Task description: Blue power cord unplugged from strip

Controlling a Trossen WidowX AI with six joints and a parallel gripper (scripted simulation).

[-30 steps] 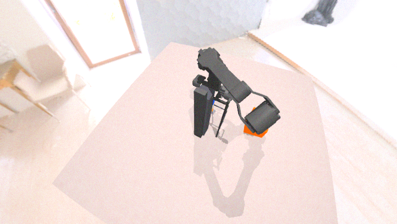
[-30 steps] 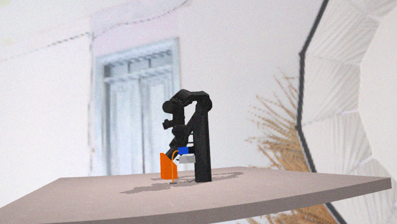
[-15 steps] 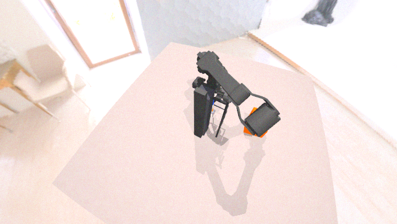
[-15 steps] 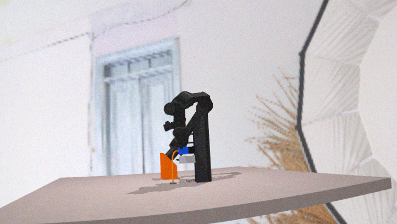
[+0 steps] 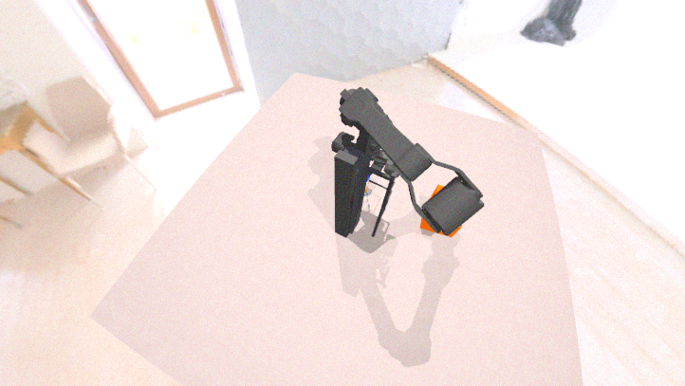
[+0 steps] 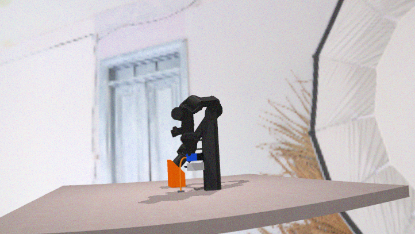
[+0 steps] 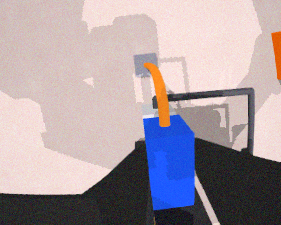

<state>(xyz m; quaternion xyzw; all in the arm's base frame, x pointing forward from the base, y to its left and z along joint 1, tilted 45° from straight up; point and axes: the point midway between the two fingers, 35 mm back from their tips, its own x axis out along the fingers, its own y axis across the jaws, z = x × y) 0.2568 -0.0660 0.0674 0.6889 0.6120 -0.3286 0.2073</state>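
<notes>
Now: the blue plug 30 mm to the left of my gripper tip. The rest, counted from my gripper tip: black post: 30 mm ahead, 120 mm to the left, 20 mm above.
</notes>
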